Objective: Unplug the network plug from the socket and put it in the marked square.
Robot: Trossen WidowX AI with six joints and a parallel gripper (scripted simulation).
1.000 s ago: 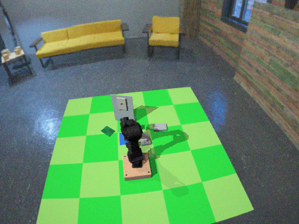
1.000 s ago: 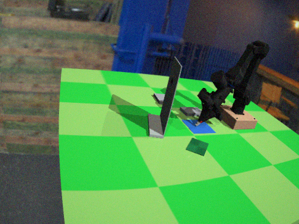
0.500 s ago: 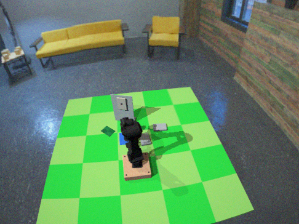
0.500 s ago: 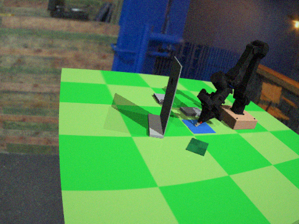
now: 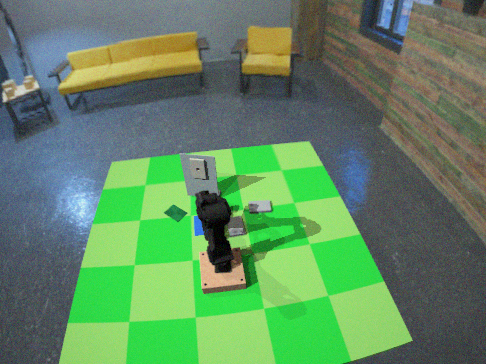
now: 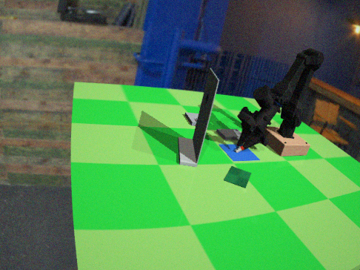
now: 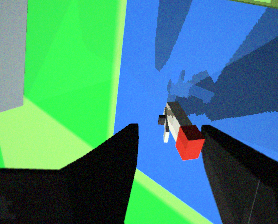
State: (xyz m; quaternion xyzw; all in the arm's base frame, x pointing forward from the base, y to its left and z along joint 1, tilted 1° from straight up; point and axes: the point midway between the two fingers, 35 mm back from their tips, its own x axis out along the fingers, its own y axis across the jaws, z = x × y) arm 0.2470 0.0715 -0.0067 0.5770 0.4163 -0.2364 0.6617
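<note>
Now: gripper tip right at the network plug. Round my gripper tip: blue square: 2 cm below, 1 cm behind; grey panel: 19 cm ahead, 10 cm above, 2 cm to the left.
</note>
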